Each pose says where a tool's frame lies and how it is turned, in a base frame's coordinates. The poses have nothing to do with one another.
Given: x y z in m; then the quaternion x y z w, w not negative.
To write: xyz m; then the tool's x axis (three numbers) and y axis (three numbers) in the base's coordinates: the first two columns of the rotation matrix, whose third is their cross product. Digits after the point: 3 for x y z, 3 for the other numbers.
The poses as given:
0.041 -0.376 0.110 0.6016 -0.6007 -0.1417 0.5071
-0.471 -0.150 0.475 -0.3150 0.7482 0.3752 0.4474
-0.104 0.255 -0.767 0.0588 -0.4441 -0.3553 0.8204
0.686 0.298 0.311 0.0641 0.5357 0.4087 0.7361
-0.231 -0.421 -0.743 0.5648 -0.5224 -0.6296 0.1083
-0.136 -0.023 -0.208 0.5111 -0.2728 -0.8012 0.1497
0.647 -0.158 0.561 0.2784 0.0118 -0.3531 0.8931
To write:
0.041 -0.376 0.110 0.238 -0.866 0.439 -0.579 0.236 0.780
-0.471 -0.150 0.475 -0.401 -0.136 -0.906 -0.807 0.520 0.280
-0.104 0.255 -0.767 0.353 -0.635 0.687 0.531 0.741 0.412
0.686 0.298 0.311 0.092 0.670 -0.736 -0.533 0.658 0.532
-0.231 -0.421 -0.743 -0.339 -0.726 -0.598 -0.454 -0.431 0.780
-0.136 -0.023 -0.208 -0.433 -0.519 -0.737 -0.039 -0.806 0.590
0.647 -0.158 0.561 0.750 -0.624 -0.218 0.637 0.596 0.489

